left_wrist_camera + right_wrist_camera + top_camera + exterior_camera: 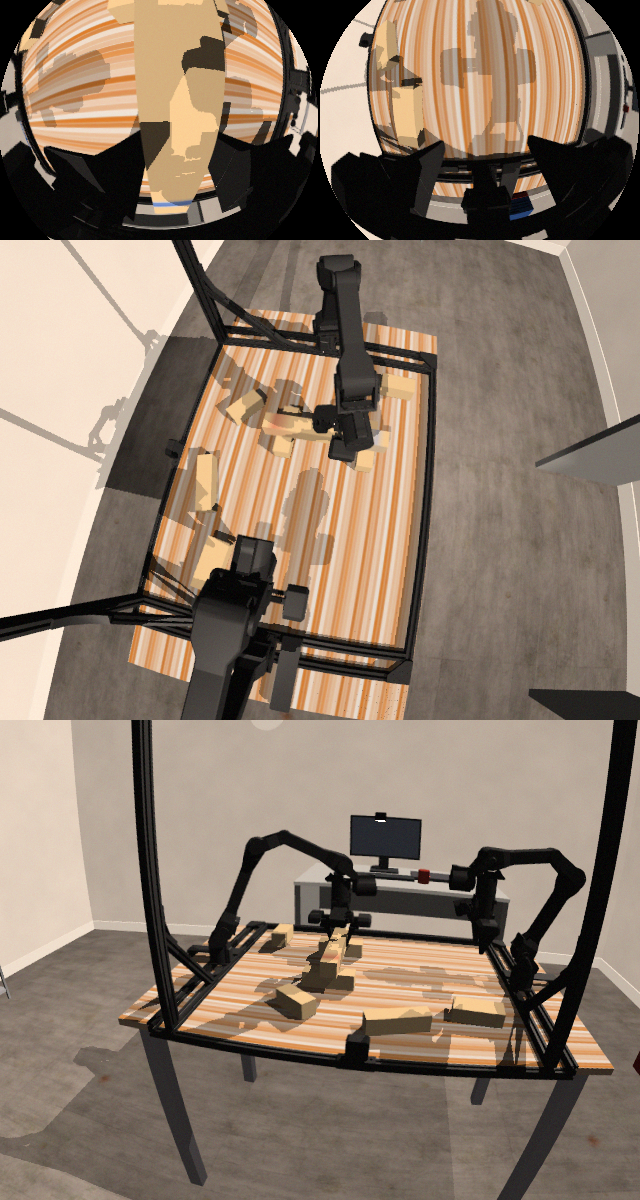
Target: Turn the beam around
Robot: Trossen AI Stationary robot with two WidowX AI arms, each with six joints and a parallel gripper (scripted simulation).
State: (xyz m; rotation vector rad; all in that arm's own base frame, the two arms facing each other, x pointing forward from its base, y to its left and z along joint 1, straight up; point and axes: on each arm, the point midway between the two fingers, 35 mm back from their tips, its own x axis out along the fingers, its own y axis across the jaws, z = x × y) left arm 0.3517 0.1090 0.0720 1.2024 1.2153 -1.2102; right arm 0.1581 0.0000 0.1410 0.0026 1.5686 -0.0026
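Now: the beam 50 mm behind my left hand and 20 mm below it.
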